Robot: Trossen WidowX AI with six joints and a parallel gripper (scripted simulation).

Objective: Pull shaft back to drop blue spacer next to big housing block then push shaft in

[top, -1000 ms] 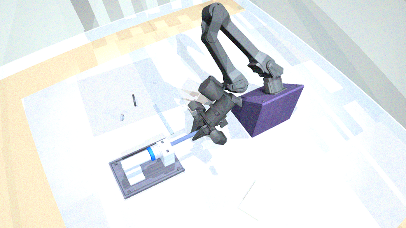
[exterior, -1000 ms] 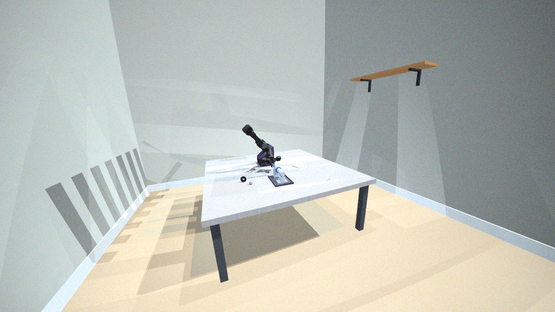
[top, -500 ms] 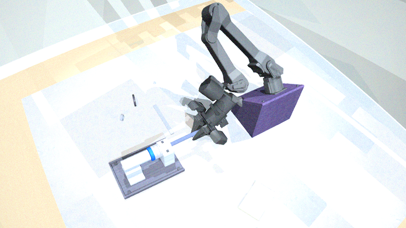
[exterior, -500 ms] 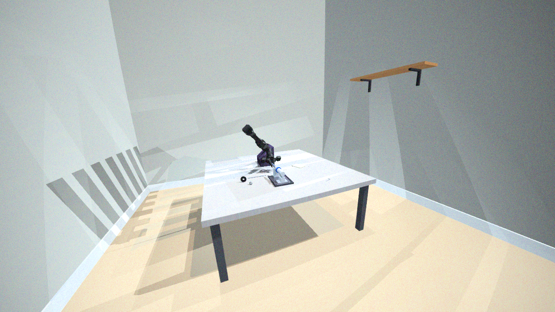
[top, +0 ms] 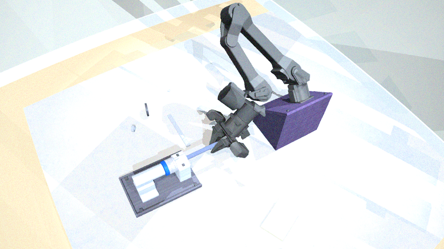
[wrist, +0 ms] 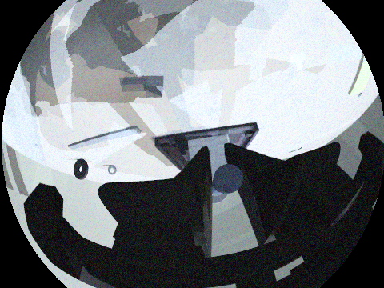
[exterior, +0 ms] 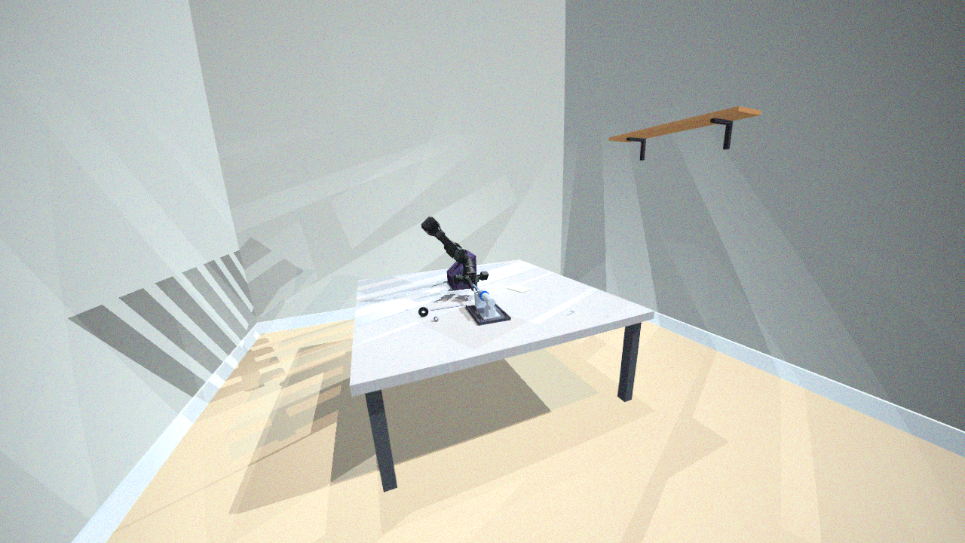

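Right now the shaft is 60 mm ahead of my gripper tip and 20 mm above it. Also, from my gripper tip: blue spacer 160 mm ahead, 20 mm above, 10 mm to the right; then black ring 290 mm to the right, 90 mm ahead, 30 mm below; then thin metal strip 170 mm to the right, 50 mm below, 30 mm ahead.
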